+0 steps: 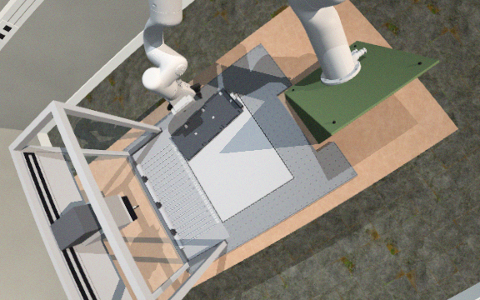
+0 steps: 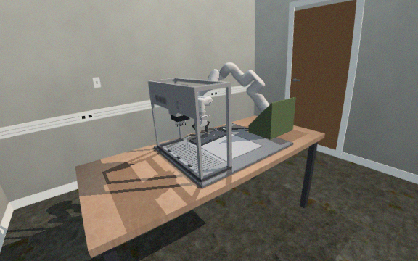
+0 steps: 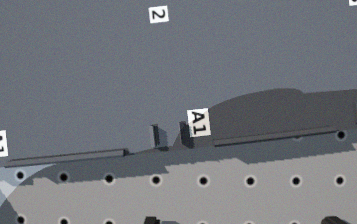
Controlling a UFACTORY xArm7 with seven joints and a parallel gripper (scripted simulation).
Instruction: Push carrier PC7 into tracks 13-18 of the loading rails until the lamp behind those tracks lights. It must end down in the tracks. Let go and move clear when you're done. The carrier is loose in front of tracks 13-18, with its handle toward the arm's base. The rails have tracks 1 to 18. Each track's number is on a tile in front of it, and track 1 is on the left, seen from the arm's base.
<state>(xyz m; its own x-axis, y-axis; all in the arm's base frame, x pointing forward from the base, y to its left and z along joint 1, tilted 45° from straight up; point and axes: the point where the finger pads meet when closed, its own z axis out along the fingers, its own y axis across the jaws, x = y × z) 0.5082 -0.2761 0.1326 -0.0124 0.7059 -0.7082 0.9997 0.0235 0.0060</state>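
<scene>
My gripper is now 12 cm to the right of the carrier PC7.
</scene>
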